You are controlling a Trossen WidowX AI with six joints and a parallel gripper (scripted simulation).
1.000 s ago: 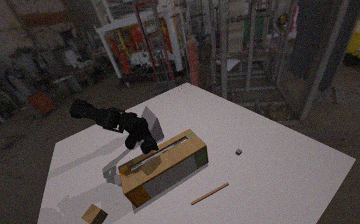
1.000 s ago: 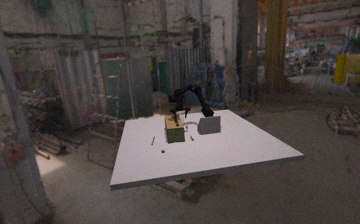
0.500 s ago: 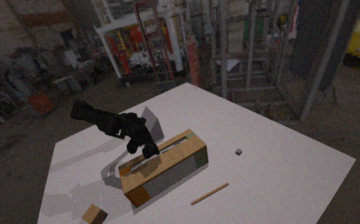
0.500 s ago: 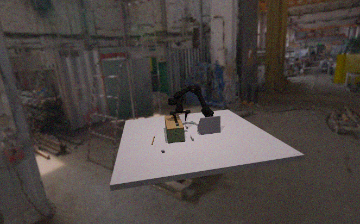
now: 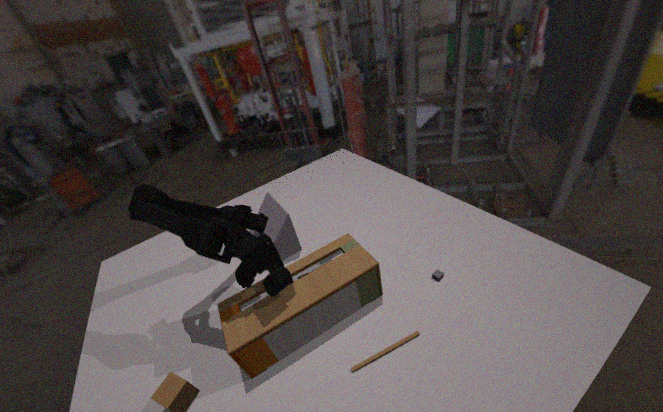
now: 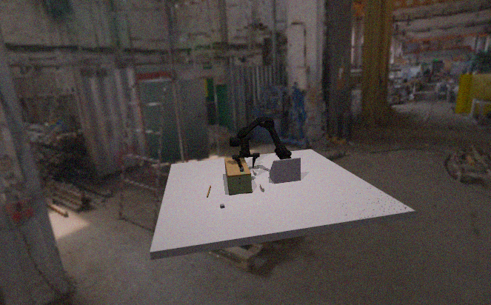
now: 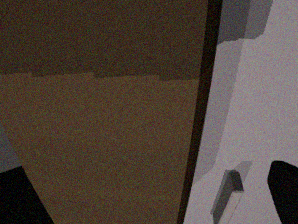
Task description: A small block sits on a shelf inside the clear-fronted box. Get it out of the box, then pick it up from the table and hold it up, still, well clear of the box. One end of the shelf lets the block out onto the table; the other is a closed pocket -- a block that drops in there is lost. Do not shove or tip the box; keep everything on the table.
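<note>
Now: the dark block 5 cm ahead of my gripper tip, 2 cm to the left of it and 1 cm below it. From my gripper tip the other things lie so: small tan box: 35 cm to the right, 6 cm below, 3 cm ahead; then thin wooden stick: 28 cm ahead, 9 cm below, 6 cm to the left.
</note>
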